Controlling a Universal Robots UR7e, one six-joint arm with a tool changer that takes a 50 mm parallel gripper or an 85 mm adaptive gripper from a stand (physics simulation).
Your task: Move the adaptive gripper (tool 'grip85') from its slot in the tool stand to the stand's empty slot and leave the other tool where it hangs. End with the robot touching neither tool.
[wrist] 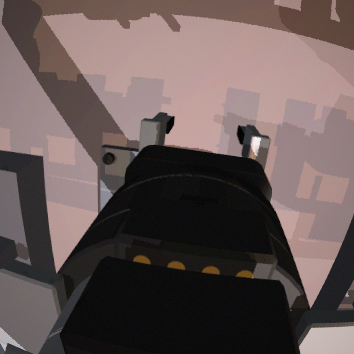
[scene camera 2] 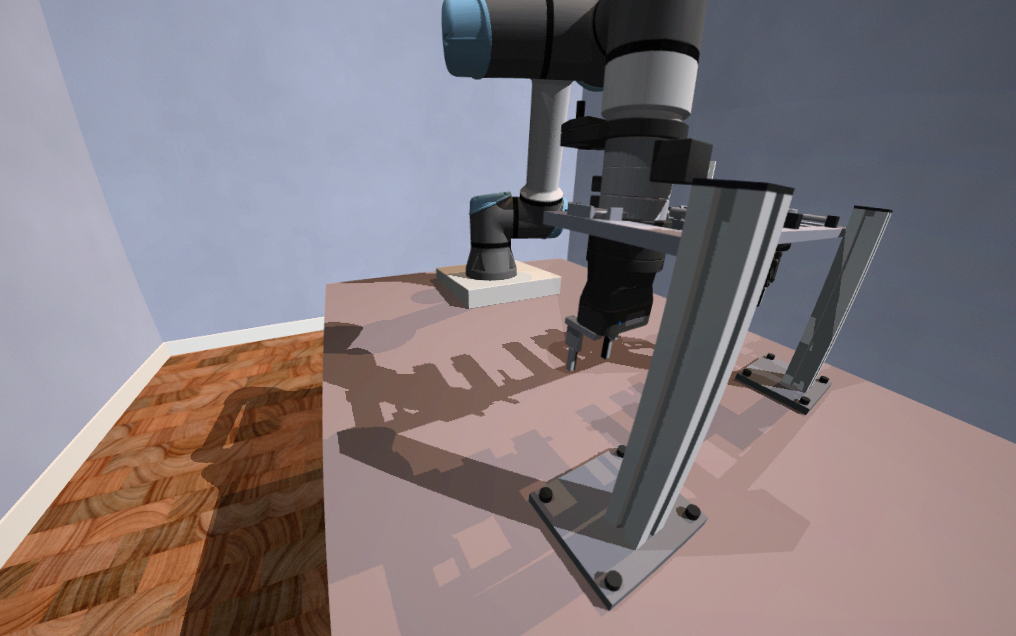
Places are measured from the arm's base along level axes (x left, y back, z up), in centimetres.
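Pixels of known places: arm's base, origin of the base link: (scene camera 2: pixel 491 274).
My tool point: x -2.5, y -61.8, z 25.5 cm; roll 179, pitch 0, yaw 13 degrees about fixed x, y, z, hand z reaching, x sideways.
Note:
Ahead of a thing's pixels: the offset from my tool point to its top centre. "pt": to the spot under its first point.
The adaptive gripper (scene camera 2: pixel 589 361) (wrist: pixel 205 129) hangs upright in the stand's slot nearest the robot-base side, its two fingers apart, pointing down, nothing between them. Its dark body passes below the stand's rail @(pt dx -5.4, dy -7.7, dz -2.1 cm) (scene camera 2: pixel 637 232). The robot's wrist coupling (scene camera 2: pixel 635 168) is down on the tool's top, with no gap visible between them. In the wrist view a row of orange contacts @(dx -1.2, dy +4.1, dz -0.2 cm) (wrist: pixel 176 266) shows, partly covered by a black block (wrist: pixel 180 310). The other tool @(dx +35.0, dy +8.6, dz -0.1 cm) (scene camera 2: pixel 773 270) hangs farther along the stand, mostly hidden behind the near post. The empty slot cannot be made out clearly.
The near post @(pt dx -4.0, dy -13.8, dz -8.9 cm) (scene camera 2: pixel 697 360) rises close beside the wrist and stands on a bolted base plate @(pt dx -6.9, dy -10.2, dz -28.9 cm) (scene camera 2: pixel 581 517). The far post @(pt dx +40.7, dy -3.0, dz -12.3 cm) (scene camera 2: pixel 839 300) stands at the right. Stand brackets (wrist: pixel 35 295) (wrist: pixel 330 337) flank the tool. The robot's base sits on a white block (scene camera 2: pixel 513 294).

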